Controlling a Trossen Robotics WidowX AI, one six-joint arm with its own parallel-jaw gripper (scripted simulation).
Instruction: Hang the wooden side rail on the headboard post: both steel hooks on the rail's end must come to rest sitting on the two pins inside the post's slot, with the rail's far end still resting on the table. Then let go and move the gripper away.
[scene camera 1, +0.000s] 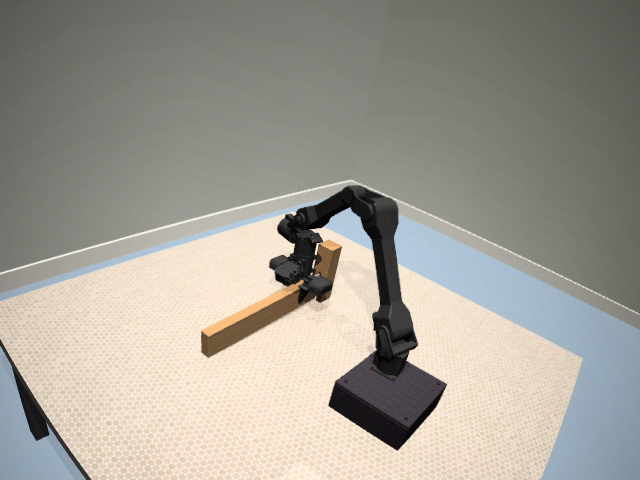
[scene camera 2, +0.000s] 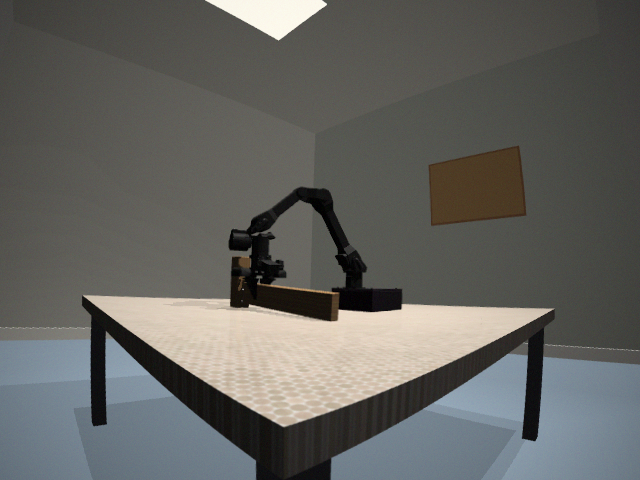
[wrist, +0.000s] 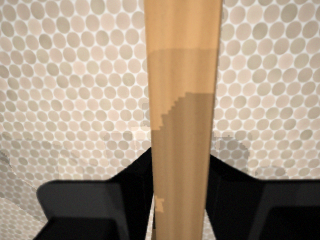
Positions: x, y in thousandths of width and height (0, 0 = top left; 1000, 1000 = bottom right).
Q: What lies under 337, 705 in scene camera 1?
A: A wooden side rail.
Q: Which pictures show my gripper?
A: Scene camera 1, scene camera 2 and the wrist view: all of them.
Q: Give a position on a headboard post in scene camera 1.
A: At 513, 528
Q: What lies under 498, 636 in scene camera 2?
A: A wooden side rail.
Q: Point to my gripper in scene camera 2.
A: At 405, 624
